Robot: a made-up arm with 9 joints.
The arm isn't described. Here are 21 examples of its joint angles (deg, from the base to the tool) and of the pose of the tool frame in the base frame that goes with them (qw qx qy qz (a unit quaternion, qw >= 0); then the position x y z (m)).
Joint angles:
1: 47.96 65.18 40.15 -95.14 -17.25 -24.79 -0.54 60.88 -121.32
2: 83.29 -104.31 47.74 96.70 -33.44 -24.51 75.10 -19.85 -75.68
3: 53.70 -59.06 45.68 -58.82 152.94 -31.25 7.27 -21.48 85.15
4: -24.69 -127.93 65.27 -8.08 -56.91 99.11 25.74 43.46 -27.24
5: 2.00 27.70 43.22 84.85 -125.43 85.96 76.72 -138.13 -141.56
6: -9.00 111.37 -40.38 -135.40 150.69 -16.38 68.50 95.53 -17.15
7: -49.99 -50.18 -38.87 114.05 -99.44 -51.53 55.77 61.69 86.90
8: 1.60 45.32 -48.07 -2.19 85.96 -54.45 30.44 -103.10 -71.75
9: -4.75 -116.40 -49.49 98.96 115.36 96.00 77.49 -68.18 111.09
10: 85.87 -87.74 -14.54 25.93 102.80 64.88 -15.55 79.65 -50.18
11: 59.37 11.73 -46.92 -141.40 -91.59 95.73 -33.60 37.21 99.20
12: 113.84 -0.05 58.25 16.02 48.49 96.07 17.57 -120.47 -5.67
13: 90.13 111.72 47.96 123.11 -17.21 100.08 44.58 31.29 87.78
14: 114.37 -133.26 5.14 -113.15 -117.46 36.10 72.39 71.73 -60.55
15: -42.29 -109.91 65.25 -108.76 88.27 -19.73 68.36 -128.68 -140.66
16: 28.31 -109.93 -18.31 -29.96 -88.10 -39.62 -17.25 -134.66 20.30
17: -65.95 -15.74 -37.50 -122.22 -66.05 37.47 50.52 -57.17 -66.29
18: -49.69 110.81 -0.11 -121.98 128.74 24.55 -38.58 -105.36 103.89
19: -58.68 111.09 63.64 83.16 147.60 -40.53 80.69 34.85 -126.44
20: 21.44 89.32 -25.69 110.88 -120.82 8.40 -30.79 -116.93 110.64
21: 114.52 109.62 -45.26 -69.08 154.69 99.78 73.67 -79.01 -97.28
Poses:
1: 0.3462 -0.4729 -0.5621 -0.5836 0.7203 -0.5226 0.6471
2: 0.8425 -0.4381 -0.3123 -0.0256 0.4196 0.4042 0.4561
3: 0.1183 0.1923 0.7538 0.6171 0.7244 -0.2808 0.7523
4: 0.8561 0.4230 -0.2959 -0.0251 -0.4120 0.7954 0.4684
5: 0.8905 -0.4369 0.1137 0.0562 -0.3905 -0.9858 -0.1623
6: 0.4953 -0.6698 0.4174 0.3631 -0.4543 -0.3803 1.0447
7: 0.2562 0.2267 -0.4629 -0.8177 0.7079 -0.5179 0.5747
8: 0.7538 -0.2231 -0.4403 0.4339 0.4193 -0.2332 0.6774
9: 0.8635 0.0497 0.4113 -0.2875 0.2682 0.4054 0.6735
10: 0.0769 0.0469 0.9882 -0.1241 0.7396 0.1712 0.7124
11: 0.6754 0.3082 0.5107 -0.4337 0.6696 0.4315 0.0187
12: 0.4394 0.4116 0.1441 0.7853 -0.0352 0.2596 0.7442
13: 0.2167 0.8309 0.4426 -0.2585 0.8292 -0.1196 0.2656
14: 0.8689 0.4362 -0.2341 0.0030 -0.6835 0.1007 0.3491
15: 0.0760 0.9526 -0.1984 -0.2178 0.4999 0.0206 0.8185
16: 0.2375 0.2831 0.0429 -0.9282 0.2722 0.1951 -0.1706
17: 0.1500 -0.3861 -0.1327 0.9004 -0.5566 -0.1851 -0.2703
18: 0.2239 0.2897 0.4821 -0.7959 0.2347 -0.0552 0.9465
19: 0.0651 0.5648 -0.7551 -0.3264 -0.7155 -0.3742 0.2448
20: 0.4217 0.7777 -0.4601 0.0748 0.2867 0.1361 -0.0638
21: 0.7867 0.6157 -0.0431 -0.0131 0.1443 0.5468 0.8509
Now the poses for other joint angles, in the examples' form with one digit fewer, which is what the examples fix.
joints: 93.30 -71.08 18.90 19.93 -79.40 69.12 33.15 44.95 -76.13
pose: 0.278 0.075 -0.126 -0.949 0.795 -0.531 0.751
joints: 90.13 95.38 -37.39 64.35 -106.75 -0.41 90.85 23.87 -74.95
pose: 0.387 0.137 -0.713 0.569 -0.372 -0.460 -0.212
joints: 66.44 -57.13 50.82 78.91 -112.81 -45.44 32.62 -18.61 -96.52
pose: 0.435 -0.219 -0.636 0.598 -0.212 0.513 0.395
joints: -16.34 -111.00 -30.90 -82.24 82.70 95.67 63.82 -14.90 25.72
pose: 0.470 -0.537 0.153 0.683 -0.497 -0.459 -0.149
